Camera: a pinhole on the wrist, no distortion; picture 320 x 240 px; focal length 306.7 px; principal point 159.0 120.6 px. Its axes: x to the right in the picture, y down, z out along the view. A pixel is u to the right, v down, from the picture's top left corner.
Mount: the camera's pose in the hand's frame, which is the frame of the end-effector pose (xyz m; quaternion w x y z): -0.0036 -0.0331 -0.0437 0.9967 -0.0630 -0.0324 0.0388
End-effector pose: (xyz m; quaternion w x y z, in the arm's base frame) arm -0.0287 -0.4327 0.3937 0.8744 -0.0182 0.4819 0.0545
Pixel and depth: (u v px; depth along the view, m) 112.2 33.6 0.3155
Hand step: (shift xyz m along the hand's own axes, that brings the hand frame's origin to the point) -0.0669 -0.0867 0.2772
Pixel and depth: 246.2 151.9 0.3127
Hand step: 0.0608 0.0442 0.2671
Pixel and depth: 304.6 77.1 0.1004
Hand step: 0.0379 -0.0309 0.0604
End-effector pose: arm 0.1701 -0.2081 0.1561 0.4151 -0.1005 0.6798 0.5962
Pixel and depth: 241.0 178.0 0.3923
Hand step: 0.0681 0.0963 0.3415
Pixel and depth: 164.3 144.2 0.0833
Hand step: -0.0084 -0.0164 0.0380
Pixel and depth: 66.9 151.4 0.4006
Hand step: -0.1541 0.0462 0.3405
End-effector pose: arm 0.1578 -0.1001 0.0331 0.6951 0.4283 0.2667 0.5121
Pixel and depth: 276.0 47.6 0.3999
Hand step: 0.1274 -0.0656 0.3735
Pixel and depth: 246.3 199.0 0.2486
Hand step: 0.0449 0.0661 0.1985
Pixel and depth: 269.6 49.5 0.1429
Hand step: 0.0402 -0.0441 0.1051
